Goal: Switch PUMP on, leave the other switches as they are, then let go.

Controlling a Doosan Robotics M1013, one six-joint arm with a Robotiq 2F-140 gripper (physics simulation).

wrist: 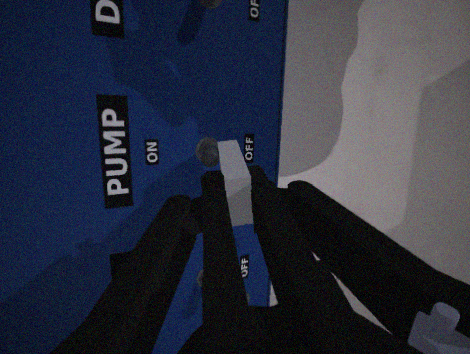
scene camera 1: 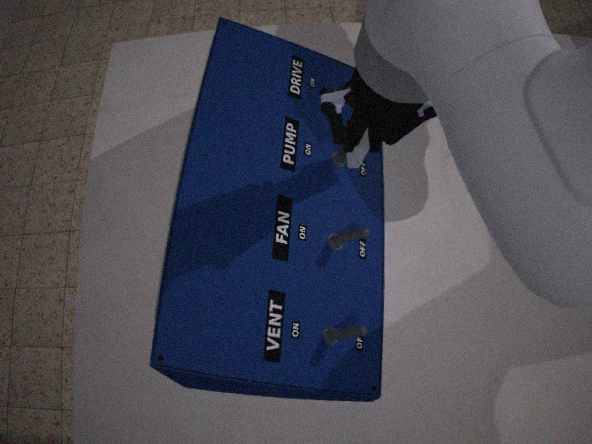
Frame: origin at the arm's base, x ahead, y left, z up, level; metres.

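Seen in the pictures: gripper, fingertip midpoint: (wrist: 228,158) (scene camera 1: 352,157).
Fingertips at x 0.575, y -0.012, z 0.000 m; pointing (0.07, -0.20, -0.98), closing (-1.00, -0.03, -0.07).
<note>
A point is followed by its place in that frame.
The blue switch panel (scene camera 1: 225,320) {x 0.729, y 0.215, z 0.041 m} (wrist: 50,150) {x 0.692, y -0.031, z 0.033 m} carries switches for DRIVE, PUMP, FAN and VENT. The PUMP switch (scene camera 1: 339,158) {x 0.591, y -0.013, z -0.003 m} (wrist: 207,151) {x 0.588, y -0.023, z 0.032 m} shows its round grey base; its lever is hidden at the fingertips, so its position cannot be told. My gripper (scene camera 1: 357,156) {x 0.575, y -0.012, z 0.000 m} (wrist: 228,158) {x 0.575, y -0.012, z 0.000 m} is shut and empty, with its pale fingertips right beside that base on the OFF side. The FAN switch (scene camera 1: 347,237) {x 0.590, y 0.106, z 0.006 m} and VENT switch (scene camera 1: 345,334) {x 0.599, y 0.225, z 0.008 m} have levers pointing to OFF. The DRIVE switch (wrist: 211,2) {x 0.580, y -0.130, z -0.013 m} shows partly at the top of the wrist view; its lever position cannot be told.
The panel stands on a pale table top (scene camera 1: 120,400) {x 0.897, y 0.298, z -0.108 m} (wrist: 375,125) {x 0.398, y -0.023, z -0.108 m}. The light grey arm (scene camera 1: 480,125) {x 0.552, y 0.188, z 0.346 m} reaches in from the upper right and covers the panel's upper right part in the scene view. The tiled floor (scene camera 1: 40,225) shows at the left.
</note>
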